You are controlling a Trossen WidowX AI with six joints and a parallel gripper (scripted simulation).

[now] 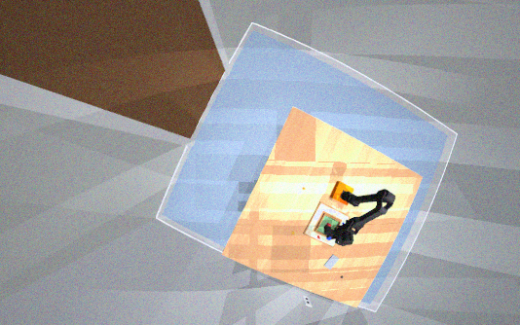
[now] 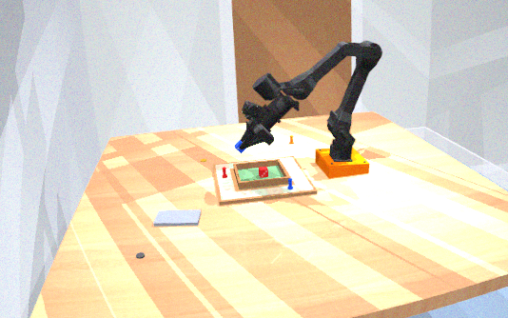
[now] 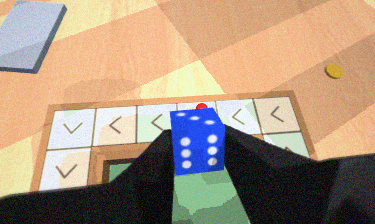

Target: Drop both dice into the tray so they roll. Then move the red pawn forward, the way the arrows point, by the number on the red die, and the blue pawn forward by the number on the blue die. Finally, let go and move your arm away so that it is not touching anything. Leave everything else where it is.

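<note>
My gripper tip is 9 cm above the red pawn, 5 cm short of it and 1 cm to the left of it. Round my gripper tip: blue pawn (14 cm behind, 11 cm to the left, 9 cm below); then small yellow dot (20 cm to the right, 13 cm ahead, 11 cm below); then grey-blue card (22 cm to the left, 19 cm ahead, 11 cm below).
</note>
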